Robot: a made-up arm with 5 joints.
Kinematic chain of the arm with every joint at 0, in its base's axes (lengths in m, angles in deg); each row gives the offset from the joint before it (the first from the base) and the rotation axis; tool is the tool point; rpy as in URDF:
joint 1: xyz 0.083 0 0.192 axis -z
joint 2: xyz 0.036 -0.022 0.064 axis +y
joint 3: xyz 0.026 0 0.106 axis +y
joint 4: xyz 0.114 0 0.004 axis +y
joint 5: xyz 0.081 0.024 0 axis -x
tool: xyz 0 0 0 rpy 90 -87.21 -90
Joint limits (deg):
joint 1: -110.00..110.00
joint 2: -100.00..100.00
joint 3: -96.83..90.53
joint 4: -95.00..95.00
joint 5: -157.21..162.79
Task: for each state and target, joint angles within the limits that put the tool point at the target. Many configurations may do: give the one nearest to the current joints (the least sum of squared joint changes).
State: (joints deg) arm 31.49 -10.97 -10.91 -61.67 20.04
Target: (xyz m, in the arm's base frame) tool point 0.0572 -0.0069 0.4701
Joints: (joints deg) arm -19.27 -57.91 11.91 -95.00 20.04
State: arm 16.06 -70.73 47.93 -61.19 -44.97
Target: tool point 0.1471 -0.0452 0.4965
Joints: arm 36.65 -46.06 11.66 -49.28 -44.97
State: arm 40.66 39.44 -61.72 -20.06 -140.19
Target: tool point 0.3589 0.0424 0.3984
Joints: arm -8.33 53.88 -65.11 -56.15 -140.19
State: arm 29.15 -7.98 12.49 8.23 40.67
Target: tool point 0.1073 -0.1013 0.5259
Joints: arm 77.61 -31.86 -23.06 -5.64 40.67
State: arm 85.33 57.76 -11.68 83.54 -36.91
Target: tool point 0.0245 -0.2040 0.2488
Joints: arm 106.54 28.32 -22.33 91.65 -36.91
